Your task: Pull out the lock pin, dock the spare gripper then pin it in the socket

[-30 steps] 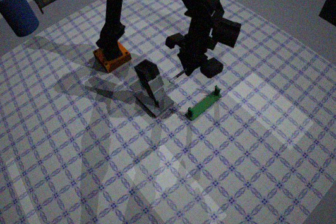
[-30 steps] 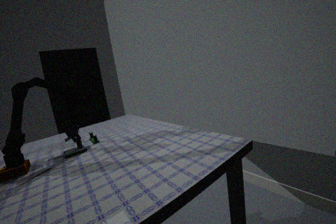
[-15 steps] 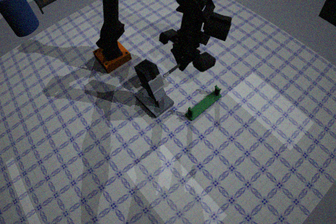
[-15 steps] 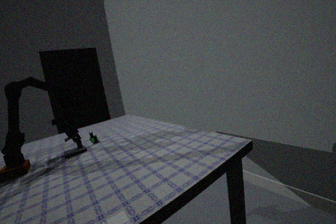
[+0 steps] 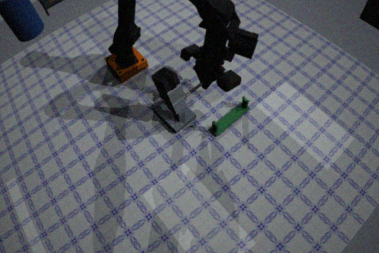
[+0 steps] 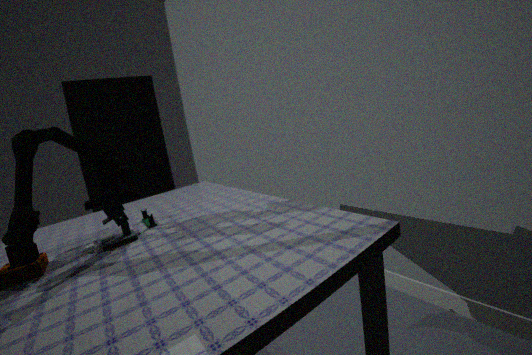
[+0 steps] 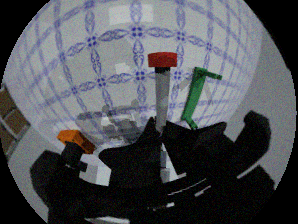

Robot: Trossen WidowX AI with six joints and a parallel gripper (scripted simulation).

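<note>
Now: gripper tip 1 cm short of the socket and 11 cm to the left of it. From my gripper tip the other things lie so: green cradle: 11 cm ahead, 2 cm to the left, 2 cm below; then dark spare gripper: 1 cm ahead, 11 cm to the right, 8 cm above.
</note>
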